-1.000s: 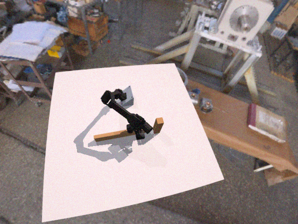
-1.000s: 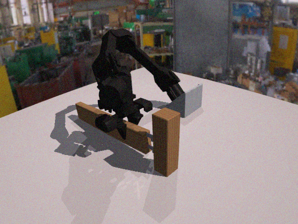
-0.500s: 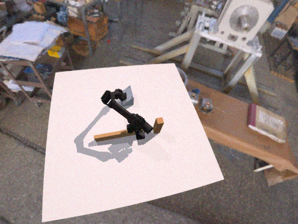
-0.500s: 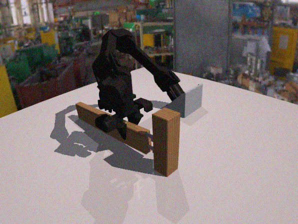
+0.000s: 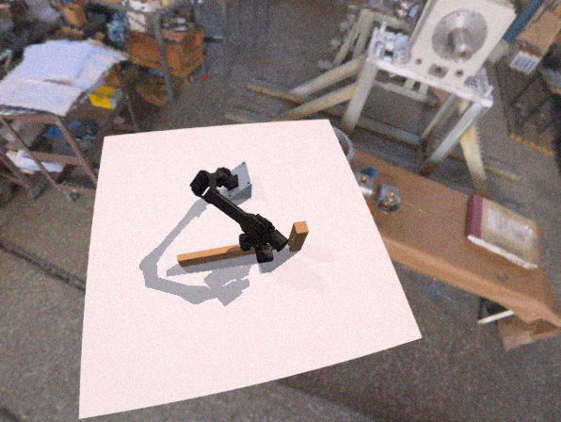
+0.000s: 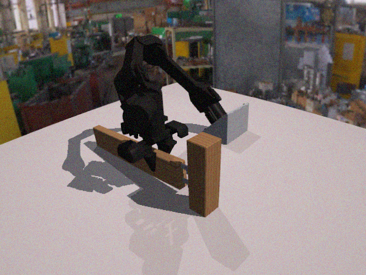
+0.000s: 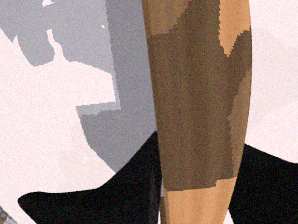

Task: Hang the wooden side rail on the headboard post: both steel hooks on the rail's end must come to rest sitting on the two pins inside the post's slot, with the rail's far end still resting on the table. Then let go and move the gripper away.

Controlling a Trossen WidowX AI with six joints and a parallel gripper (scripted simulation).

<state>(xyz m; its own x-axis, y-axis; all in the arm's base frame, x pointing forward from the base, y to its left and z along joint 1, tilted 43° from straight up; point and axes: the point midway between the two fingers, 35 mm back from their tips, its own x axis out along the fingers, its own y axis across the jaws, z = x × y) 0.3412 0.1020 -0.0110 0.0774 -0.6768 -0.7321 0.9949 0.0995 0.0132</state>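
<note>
The wooden headboard post lies 10 mm behind my gripper tip, 150 mm to the left of it and 40 mm above it.
</note>
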